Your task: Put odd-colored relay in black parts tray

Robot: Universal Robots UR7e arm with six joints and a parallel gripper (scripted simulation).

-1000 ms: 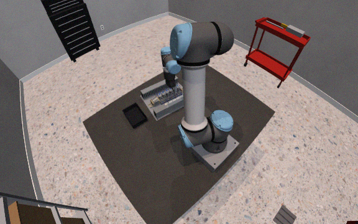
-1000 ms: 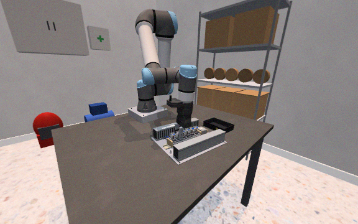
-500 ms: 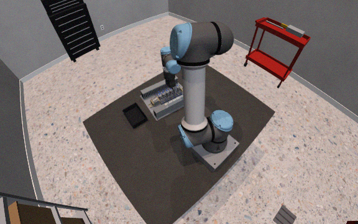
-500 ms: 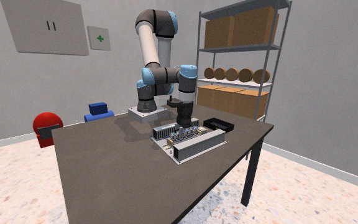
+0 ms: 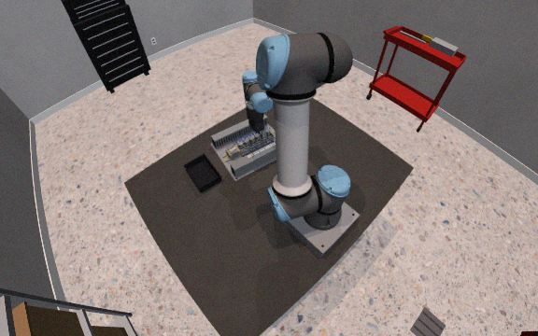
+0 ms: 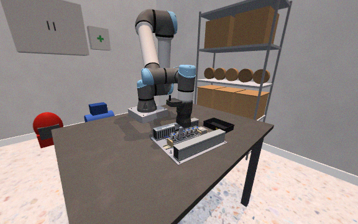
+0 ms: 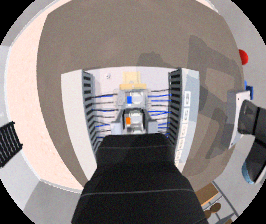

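My gripper is now 10 mm above the relay. From my hand the other things lie so: black parts tray: 330 mm to the left, 50 mm ahead, 40 mm below; relay panel: 70 mm to the left, 30 mm below, 10 mm ahead.
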